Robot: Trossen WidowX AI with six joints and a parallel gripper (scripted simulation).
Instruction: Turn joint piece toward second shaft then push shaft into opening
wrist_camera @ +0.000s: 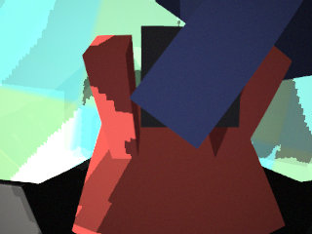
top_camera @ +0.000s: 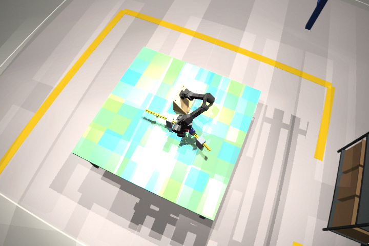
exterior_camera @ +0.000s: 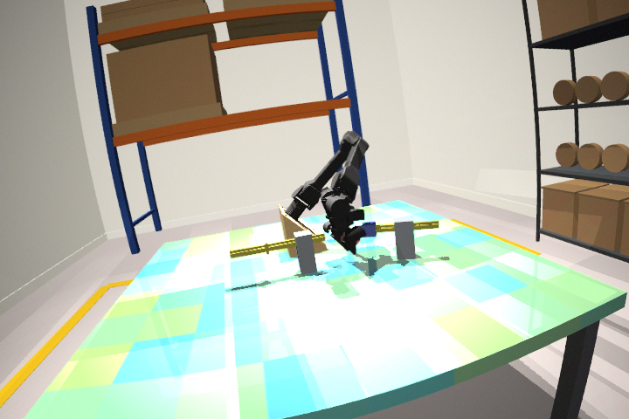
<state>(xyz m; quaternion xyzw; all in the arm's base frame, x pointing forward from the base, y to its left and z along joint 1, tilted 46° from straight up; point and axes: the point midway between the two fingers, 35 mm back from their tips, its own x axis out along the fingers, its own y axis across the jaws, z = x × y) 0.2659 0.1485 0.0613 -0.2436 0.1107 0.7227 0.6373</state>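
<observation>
The red joint piece lies 50 mm above my gripper tip.
</observation>
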